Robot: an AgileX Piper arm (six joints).
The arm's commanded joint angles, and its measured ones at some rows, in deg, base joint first. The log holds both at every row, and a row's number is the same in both.
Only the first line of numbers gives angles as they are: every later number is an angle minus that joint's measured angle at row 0.
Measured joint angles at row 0:
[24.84 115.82 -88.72 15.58 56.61 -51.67]
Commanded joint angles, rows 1 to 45:
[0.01 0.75 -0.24 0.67 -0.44 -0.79]
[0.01 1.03 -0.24 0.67 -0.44 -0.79]
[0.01 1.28 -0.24 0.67 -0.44 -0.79]
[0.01 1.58 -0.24 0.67 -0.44 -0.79]
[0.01 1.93 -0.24 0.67 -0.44 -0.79]
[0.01 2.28 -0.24 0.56 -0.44 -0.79]
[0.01 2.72 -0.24 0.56 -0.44 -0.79]
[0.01 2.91 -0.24 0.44 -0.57 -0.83]
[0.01 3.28 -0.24 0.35 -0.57 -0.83]
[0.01 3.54 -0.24 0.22 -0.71 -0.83]
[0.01 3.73 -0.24 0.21 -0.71 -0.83]
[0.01 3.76 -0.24 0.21 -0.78 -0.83]
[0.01 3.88 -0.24 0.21 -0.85 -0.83]
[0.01 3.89 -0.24 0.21 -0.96 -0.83]
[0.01 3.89 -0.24 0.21 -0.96 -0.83]
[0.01 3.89 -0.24 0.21 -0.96 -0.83]
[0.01 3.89 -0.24 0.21 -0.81 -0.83]
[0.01 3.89 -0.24 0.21 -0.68 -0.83]
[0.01 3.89 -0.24 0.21 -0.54 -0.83]
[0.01 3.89 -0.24 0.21 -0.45 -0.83]
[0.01 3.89 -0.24 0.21 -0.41 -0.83]
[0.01 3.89 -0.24 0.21 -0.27 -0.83]
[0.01 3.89 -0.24 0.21 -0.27 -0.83]
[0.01 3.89 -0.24 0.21 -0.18 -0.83]
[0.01 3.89 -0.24 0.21 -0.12 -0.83]
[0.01 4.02 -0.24 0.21 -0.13 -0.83]
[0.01 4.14 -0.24 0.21 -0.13 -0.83]
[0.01 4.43 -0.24 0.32 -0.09 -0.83]
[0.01 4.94 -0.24 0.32 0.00 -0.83]
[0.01 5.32 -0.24 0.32 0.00 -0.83]
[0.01 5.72 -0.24 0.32 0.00 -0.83]
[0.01 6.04 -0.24 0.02 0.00 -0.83]
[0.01 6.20 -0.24 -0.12 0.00 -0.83]
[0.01 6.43 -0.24 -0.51 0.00 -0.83]
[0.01 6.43 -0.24 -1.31 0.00 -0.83]
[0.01 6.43 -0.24 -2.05 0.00 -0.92]
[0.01 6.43 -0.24 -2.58 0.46 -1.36]
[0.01 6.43 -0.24 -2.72 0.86 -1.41]
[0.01 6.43 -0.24 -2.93 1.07 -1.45]
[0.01 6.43 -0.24 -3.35 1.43 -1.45]
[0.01 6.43 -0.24 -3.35 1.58 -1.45]
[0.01 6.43 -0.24 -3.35 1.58 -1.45]
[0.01 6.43 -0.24 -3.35 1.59 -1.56]
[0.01 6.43 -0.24 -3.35 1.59 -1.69]
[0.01 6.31 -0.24 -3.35 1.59 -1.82]
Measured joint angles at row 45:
[0.03 6.61 0.00 -2.84 0.86 -1.14]
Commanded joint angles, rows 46 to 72:
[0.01 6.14 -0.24 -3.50 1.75 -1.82]
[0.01 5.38 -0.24 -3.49 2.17 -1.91]
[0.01 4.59 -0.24 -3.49 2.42 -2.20]
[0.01 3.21 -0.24 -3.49 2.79 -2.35]
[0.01 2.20 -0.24 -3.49 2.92 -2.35]
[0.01 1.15 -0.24 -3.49 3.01 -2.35]
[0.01 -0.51 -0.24 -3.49 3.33 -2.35]
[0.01 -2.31 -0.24 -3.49 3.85 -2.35]
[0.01 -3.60 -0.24 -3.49 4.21 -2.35]
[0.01 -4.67 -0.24 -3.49 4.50 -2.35]
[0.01 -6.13 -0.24 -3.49 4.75 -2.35]
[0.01 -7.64 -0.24 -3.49 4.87 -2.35]
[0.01 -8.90 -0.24 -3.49 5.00 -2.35]
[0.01 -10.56 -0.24 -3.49 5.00 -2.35]
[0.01 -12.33 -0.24 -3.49 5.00 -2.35]
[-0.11 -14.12 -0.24 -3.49 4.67 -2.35]
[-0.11 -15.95 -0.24 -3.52 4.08 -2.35]
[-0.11 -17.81 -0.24 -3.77 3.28 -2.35]
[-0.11 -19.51 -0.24 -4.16 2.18 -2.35]
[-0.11 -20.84 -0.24 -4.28 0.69 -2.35]
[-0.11 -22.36 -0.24 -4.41 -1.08 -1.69]
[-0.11 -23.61 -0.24 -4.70 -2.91 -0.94]
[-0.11 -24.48 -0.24 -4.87 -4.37 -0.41]
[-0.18 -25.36 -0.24 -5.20 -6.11 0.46]
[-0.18 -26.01 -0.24 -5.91 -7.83 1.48]
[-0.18 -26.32 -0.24 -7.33 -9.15 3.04]
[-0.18 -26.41 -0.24 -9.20 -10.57 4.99]
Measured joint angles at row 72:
[0.03 -24.49 0.00 -4.75 -4.21 0.16]
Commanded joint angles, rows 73 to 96:
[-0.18 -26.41 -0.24 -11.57 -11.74 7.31]
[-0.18 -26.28 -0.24 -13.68 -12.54 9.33]
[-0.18 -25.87 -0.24 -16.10 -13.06 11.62]
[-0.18 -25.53 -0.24 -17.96 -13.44 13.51]
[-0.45 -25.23 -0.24 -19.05 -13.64 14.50]
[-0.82 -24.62 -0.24 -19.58 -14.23 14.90]
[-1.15 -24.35 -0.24 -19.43 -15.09 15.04]
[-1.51 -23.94 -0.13 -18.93 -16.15 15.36]
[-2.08 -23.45 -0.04 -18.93 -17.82 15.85]
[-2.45 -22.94 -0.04 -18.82 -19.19 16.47]
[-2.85 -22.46 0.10 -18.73 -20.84 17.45]
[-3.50 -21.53 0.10 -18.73 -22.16 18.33]
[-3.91 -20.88 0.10 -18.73 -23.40 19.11]
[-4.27 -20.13 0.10 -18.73 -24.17 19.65]
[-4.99 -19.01 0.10 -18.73 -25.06 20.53]
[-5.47 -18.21 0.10 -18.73 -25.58 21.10]
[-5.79 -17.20 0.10 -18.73 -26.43 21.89]
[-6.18 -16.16 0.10 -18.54 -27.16 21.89]
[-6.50 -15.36 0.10 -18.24 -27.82 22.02]
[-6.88 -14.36 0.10 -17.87 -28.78 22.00]
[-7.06 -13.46 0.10 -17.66 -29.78 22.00]
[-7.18 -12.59 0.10 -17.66 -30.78 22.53]
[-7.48 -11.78 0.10 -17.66 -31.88 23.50]
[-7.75 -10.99 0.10 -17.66 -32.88 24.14]
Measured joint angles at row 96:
[-6.54 -13.55 0.08 -17.95 -27.50 21.89]
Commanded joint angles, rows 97 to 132:
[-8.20 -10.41 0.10 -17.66 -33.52 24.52]
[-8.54 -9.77 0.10 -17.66 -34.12 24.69]
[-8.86 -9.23 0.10 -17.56 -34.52 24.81]
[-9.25 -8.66 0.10 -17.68 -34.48 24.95]
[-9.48 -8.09 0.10 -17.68 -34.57 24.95]
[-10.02 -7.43 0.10 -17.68 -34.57 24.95]
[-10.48 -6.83 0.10 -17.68 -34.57 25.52]
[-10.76 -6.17 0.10 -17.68 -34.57 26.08]
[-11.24 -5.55 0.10 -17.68 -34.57 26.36]
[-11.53 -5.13 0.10 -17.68 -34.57 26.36]
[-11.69 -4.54 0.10 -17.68 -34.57 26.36]
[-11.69 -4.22 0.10 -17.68 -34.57 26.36]
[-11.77 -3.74 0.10 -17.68 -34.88 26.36]
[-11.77 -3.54 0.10 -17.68 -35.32 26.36]
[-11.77 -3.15 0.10 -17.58 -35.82 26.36]
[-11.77 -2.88 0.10 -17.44 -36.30 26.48]
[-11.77 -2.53 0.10 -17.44 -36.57 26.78]
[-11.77 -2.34 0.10 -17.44 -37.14 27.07]
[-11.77 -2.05 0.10 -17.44 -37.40 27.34]
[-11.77 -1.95 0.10 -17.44 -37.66 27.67]
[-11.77 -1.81 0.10 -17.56 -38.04 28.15]
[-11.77 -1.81 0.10 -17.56 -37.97 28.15]
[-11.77 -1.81 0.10 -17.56 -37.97 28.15]
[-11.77 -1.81 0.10 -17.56 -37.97 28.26]
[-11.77 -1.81 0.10 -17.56 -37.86 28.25]
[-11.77 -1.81 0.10 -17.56 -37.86 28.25]
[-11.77 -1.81 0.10 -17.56 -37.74 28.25]
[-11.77 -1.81 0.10 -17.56 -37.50 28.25]
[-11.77 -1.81 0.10 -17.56 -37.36 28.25]
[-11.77 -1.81 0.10 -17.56 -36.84 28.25]
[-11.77 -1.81 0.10 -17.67 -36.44 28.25]
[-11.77 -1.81 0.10 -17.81 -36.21 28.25]
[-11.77 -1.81 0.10 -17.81 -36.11 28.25]
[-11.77 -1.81 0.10 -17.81 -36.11 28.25]
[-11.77 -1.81 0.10 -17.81 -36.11 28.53]
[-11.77 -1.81 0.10 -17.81 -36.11 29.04]
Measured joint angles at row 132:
[-11.53 -1.60 0.21 -17.30 -35.69 28.13]
